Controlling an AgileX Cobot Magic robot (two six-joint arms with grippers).
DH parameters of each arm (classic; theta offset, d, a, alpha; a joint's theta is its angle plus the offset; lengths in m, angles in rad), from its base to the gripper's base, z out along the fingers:
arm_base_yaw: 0 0.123 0 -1.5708
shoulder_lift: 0.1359 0 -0.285 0
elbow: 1.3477 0 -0.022 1.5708
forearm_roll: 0 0.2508 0 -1.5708
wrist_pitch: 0 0 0.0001 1.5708
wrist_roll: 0 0.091 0 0
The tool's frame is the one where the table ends.
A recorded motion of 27 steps. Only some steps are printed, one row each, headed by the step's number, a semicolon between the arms.
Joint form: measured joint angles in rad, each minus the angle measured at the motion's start. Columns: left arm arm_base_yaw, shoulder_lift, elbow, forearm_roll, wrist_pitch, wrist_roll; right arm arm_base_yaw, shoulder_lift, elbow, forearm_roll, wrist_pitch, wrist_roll.
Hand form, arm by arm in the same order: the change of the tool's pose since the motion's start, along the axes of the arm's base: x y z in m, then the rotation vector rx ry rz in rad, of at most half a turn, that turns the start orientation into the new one. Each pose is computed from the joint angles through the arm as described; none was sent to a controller.
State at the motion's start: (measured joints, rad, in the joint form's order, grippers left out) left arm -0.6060 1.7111 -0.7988 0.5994 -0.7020 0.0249; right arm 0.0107 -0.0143 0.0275 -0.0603 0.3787 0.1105
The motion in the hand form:
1: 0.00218 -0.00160 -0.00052 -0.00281 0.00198 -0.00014; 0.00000 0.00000 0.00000 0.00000 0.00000 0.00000
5: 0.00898 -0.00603 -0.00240 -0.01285 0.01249 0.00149; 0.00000 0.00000 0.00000 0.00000 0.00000 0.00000
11: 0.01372 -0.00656 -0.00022 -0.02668 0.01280 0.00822; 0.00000 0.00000 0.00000 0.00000 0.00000 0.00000
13: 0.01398 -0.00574 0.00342 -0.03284 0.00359 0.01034; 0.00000 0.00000 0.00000 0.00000 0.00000 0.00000
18: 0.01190 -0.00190 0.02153 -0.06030 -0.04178 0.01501; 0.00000 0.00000 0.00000 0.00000 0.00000 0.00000
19: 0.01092 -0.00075 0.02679 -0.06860 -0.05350 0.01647; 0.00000 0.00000 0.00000 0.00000 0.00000 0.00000
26: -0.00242 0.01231 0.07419 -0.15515 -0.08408 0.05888; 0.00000 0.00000 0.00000 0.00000 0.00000 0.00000
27: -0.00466 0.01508 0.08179 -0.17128 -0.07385 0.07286; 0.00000 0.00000 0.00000 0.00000 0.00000 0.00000
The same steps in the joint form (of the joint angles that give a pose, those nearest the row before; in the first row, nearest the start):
1: 0.0000 0.0095 -0.0101 0.0008 -0.0009 -0.0039; 0.0000 0.0000 0.0000 0.0000 0.0000 0.0000
5: 0.0013 0.0383 -0.0406 0.0038 -0.0029 -0.0210; 0.0000 0.0000 0.0000 0.0000 0.0000 0.0000
11: 0.0081 0.0462 -0.0586 0.0057 -0.0056 -0.0338; 0.0000 0.0000 0.0000 0.0000 0.0000 0.0000
13: 0.0103 0.0379 -0.0608 0.0053 -0.0060 -0.0332; 0.0000 0.0000 0.0000 0.0000 0.0000 0.0000
18: 0.0159 -0.0095 -0.0644 0.0043 -0.0064 -0.0292; 0.0000 0.0000 0.0000 0.0000 0.0000 0.0000
19: 0.0169 -0.0239 -0.0650 0.0039 -0.0058 -0.0295; 0.0000 0.0000 0.0000 0.0000 0.0000 0.0000
26: 0.0181 -0.1694 -0.0707 -0.0073 0.0569 -0.1033; 0.0000 0.0000 0.0000 0.0000 0.0000 0.0000
27: 0.0183 -0.1944 -0.0740 -0.0093 0.0797 -0.1301; 0.0000 0.0000 0.0000 0.0000 0.0000 0.0000

